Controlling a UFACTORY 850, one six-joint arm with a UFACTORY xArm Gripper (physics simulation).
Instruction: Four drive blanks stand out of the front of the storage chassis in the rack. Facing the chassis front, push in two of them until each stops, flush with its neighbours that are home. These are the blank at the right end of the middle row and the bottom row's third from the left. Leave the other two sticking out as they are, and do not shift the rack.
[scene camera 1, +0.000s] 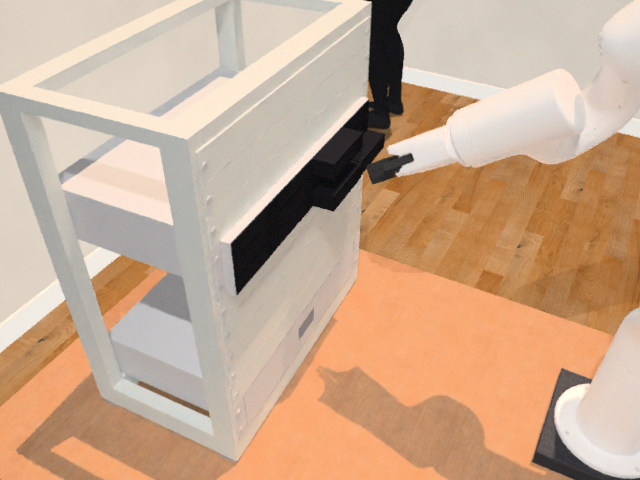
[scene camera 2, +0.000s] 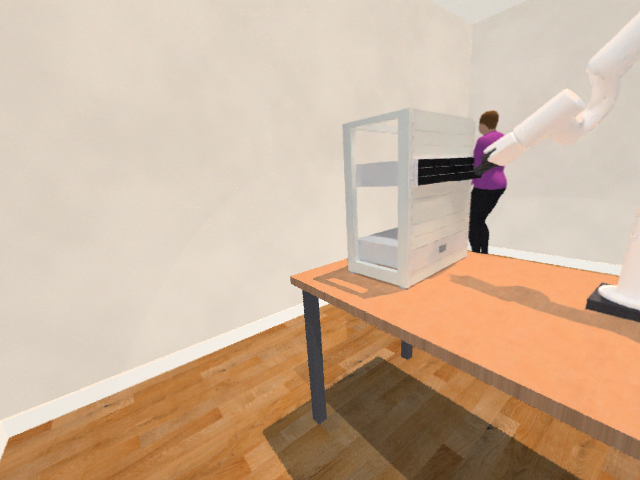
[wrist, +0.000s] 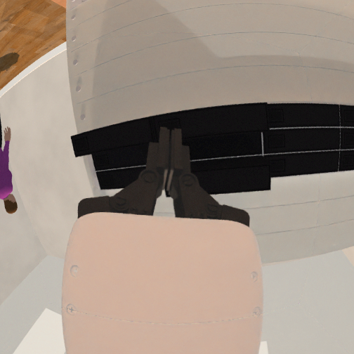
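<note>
The light rack (scene camera 1: 180, 206) (scene camera 2: 404, 206) holds the storage chassis (scene camera 1: 225, 266), fronted by black blanks. The wrist view is upside down, with the bottom row uppermost. The bottom row's third blank (scene camera 1: 341, 193) (wrist: 215, 122) and its right-end blank (wrist: 110, 137) stand out. The top row's third blank (scene camera 1: 338, 149) (wrist: 235, 180) also stands out. The middle row's right-end blank (wrist: 120, 160), partly hidden, looks level with the one above. My gripper (scene camera 1: 370, 173) (scene camera 2: 476, 173) (wrist: 168, 140) is shut and empty, its tips at the bottom third blank's right part; contact is unclear.
The rack stands on an orange-brown table (scene camera 1: 423, 372) (scene camera 2: 491, 341). The arm's black base plate (scene camera 1: 547, 434) (scene camera 2: 615, 305) is to the right. A person (scene camera 1: 387, 56) (scene camera 2: 488, 180) (wrist: 5, 170) stands beyond the rack's right end. A grey unit (scene camera 1: 155, 335) sits low in the rack.
</note>
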